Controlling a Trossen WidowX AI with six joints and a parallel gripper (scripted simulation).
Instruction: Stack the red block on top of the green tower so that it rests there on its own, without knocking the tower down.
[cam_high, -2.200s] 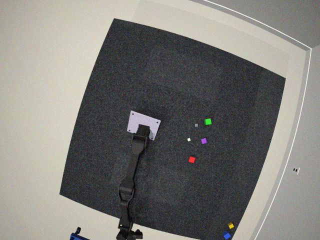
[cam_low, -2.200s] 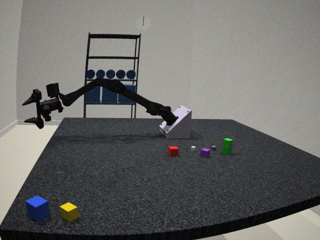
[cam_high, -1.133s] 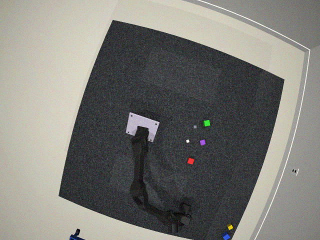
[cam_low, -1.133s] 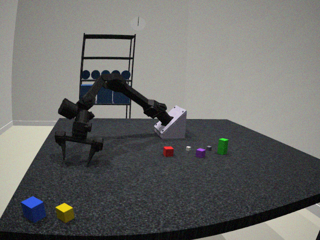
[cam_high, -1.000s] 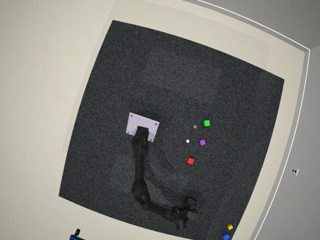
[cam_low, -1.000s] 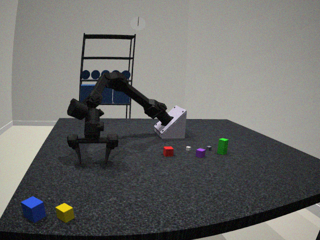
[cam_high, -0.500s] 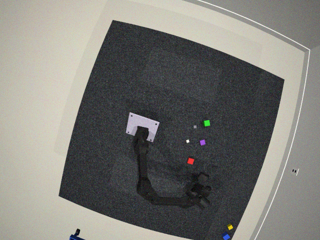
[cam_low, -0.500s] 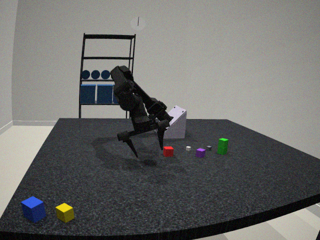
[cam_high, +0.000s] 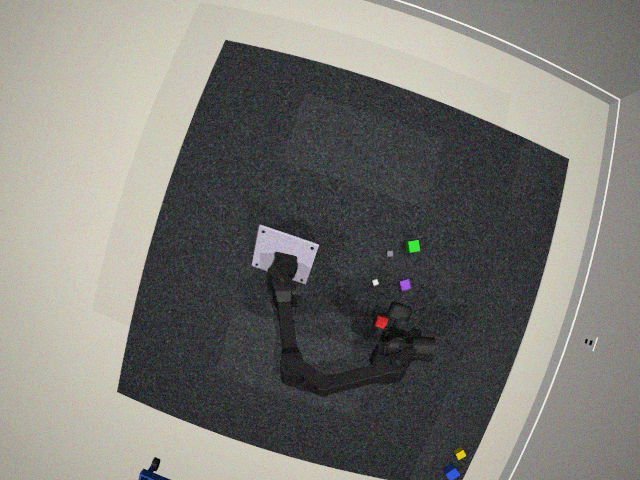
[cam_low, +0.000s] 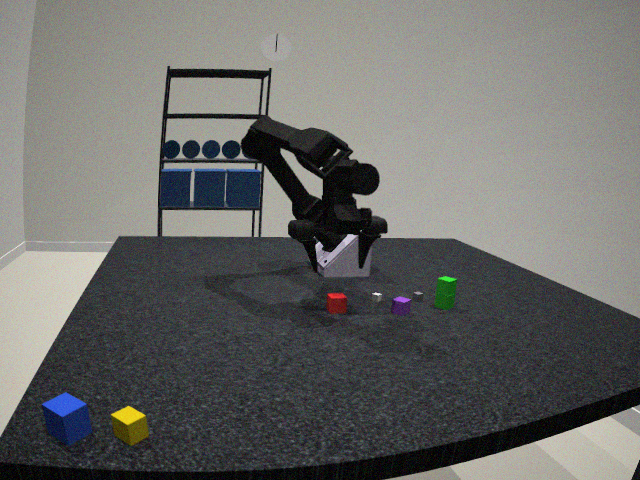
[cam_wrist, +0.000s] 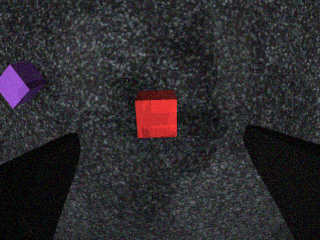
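Right now the red block is 70 mm below my gripper tip, 10 mm to the left of it and 10 mm behind it. Round my gripper tip: purple cube: 130 mm to the left, 70 mm below, 30 mm ahead; then small grey cube: 220 mm to the left, 80 mm below, 30 mm behind; then small white cube: 120 mm to the left, 80 mm below, 60 mm behind.
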